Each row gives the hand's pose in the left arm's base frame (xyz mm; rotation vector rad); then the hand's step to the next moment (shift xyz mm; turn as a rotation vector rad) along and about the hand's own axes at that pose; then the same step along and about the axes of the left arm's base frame.
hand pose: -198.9 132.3 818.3 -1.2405 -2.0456 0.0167
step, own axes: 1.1 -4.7 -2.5 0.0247 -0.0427 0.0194
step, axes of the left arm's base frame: -2.4 -2.5 4.2 -0.0506 0.0029 0.0155
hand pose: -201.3 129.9 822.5 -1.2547 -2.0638 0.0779
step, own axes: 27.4 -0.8 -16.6 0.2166 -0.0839 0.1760
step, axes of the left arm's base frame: 1.7 16.5 27.4 -0.2281 0.1805 0.0179
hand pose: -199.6 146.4 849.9 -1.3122 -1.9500 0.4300
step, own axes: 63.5 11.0 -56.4 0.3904 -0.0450 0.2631
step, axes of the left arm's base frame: 35.0 54.9 55.6 -0.3024 0.3636 0.0019
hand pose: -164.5 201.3 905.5 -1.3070 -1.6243 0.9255
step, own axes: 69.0 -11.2 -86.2 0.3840 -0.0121 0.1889
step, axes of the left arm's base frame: 68.0 69.4 53.7 -0.2211 0.3666 -0.0009
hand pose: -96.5 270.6 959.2 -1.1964 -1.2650 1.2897
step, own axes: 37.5 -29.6 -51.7 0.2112 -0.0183 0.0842
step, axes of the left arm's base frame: 48.0 42.6 28.9 -0.1021 0.2037 0.0113
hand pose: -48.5 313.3 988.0 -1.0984 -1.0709 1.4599
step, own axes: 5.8 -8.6 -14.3 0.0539 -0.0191 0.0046
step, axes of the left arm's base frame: 14.9 8.1 4.8 -0.0068 0.0553 0.0135
